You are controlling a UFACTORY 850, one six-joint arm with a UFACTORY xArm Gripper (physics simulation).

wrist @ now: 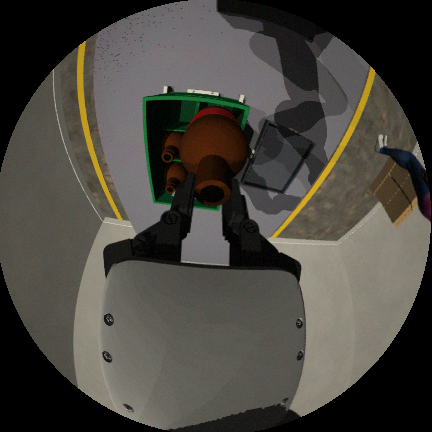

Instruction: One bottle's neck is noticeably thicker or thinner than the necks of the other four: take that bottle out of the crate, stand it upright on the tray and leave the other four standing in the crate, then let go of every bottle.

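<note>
My gripper point(210, 187) is shut on the neck of a brown bottle point(214, 145) with a red band, held upright close to the camera, above the green crate. The green crate point(148, 150) is seen from above, behind and left of the held bottle. Two other brown bottles stand in its left part: one bottle point(173, 144) further back and one bottle point(175, 173) nearer. The held bottle hides the crate's right part and anything standing there. The tray point(262, 188), a dark-rimmed rectangle, lies right of the crate, turned at an angle.
Pale fittings point(203, 92) show along the crate's far side. The arm's shadow falls across the grey surface right of the crate and over the tray. Yellow lines point(345, 142) run along both sides. A cardboard box point(395, 187) and a blue-clothed figure point(411, 162) are at the far right.
</note>
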